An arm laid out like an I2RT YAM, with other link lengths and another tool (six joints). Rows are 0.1 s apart.
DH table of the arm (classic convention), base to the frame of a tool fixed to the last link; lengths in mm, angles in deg. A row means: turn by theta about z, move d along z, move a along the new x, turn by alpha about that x. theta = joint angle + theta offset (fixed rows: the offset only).
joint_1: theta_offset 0  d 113.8  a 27.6  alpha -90
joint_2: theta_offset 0  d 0  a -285.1  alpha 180
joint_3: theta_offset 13.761  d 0  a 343  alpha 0
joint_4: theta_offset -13.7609  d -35.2  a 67.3  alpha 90
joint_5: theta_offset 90  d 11.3  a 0  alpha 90
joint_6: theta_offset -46.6  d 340.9  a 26.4  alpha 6
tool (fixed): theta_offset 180  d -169.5  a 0  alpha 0
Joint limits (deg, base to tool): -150..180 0..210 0..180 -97..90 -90..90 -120..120
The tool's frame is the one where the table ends.
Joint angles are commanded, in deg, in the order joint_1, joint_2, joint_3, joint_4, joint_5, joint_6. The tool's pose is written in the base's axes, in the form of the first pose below.
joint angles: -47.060, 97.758, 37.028, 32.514, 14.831, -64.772
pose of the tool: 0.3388, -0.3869, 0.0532, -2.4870, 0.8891, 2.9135
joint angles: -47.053, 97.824, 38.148, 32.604, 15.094, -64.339
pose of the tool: 0.3425, -0.3922, 0.0619, -2.4730, 0.9096, 2.9171
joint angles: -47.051, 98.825, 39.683, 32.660, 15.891, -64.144
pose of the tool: 0.3458, -0.3993, 0.0659, -2.4582, 0.9170, 2.9149
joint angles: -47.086, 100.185, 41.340, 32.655, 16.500, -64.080
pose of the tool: 0.3496, -0.4064, 0.0674, -2.4481, 0.9194, 2.9124
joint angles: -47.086, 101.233, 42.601, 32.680, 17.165, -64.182
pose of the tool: 0.3522, -0.4119, 0.0686, -2.4357, 0.9187, 2.9126
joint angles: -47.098, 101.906, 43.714, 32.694, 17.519, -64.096
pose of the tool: 0.3550, -0.4167, 0.0716, -2.4260, 0.9249, 2.9139
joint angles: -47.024, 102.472, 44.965, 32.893, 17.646, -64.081
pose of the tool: 0.3599, -0.4214, 0.0774, -2.4104, 0.9373, 2.9256
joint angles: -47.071, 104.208, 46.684, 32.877, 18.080, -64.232
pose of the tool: 0.3641, -0.4283, 0.0754, -2.4042, 0.9331, 2.9239
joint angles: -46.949, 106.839, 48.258, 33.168, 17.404, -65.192
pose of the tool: 0.3722, -0.4316, 0.0642, -2.4089, 0.9125, 2.9397
